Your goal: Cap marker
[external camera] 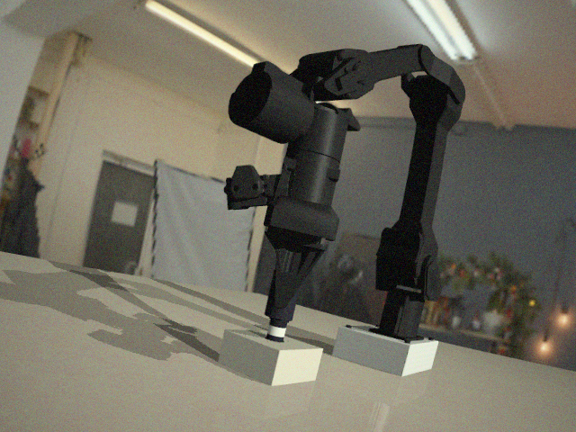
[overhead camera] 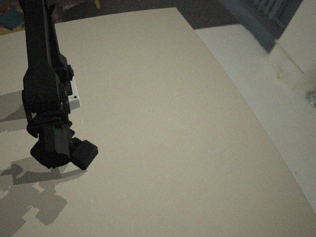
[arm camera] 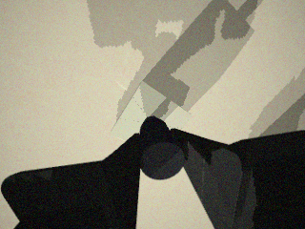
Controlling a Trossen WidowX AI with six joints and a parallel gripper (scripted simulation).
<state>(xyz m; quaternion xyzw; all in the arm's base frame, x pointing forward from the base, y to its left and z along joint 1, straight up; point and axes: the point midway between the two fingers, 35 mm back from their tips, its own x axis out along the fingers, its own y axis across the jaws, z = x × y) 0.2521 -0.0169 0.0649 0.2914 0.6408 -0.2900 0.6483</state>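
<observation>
The marker cap lies 1 cm above my gripper tip. From my gripper tip the other things lie so: holder block (6 cm below).
</observation>
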